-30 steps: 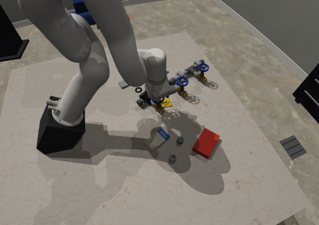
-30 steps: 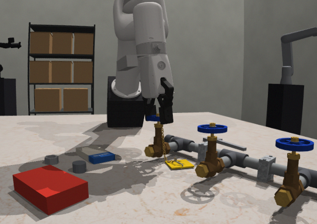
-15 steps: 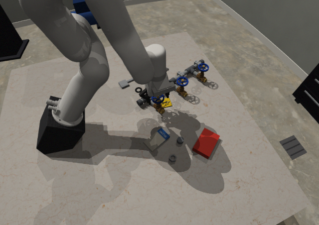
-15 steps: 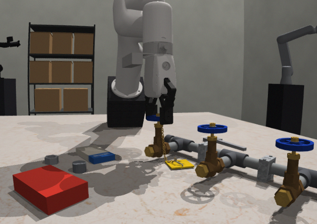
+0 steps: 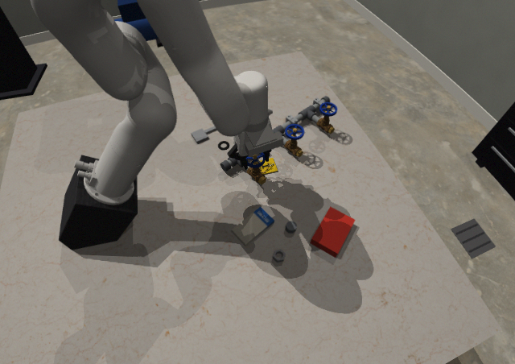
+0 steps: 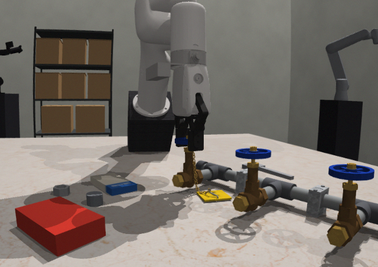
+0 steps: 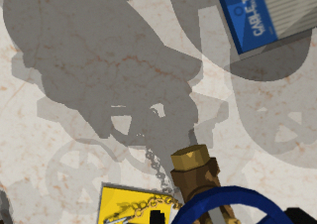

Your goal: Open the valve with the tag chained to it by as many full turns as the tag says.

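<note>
Now: the yellow tag 10 cm below my hand, 6 cm ahead of it and 5 cm to the left of it. Also, from my hand: grey paddle 23 cm to the left, 13 cm behind, 10 cm below; blue-labelled grey pack 16 cm to the right, 10 cm below, 3 cm behind; grey nut 26 cm to the right, 10 cm below, 2 cm ahead.
</note>
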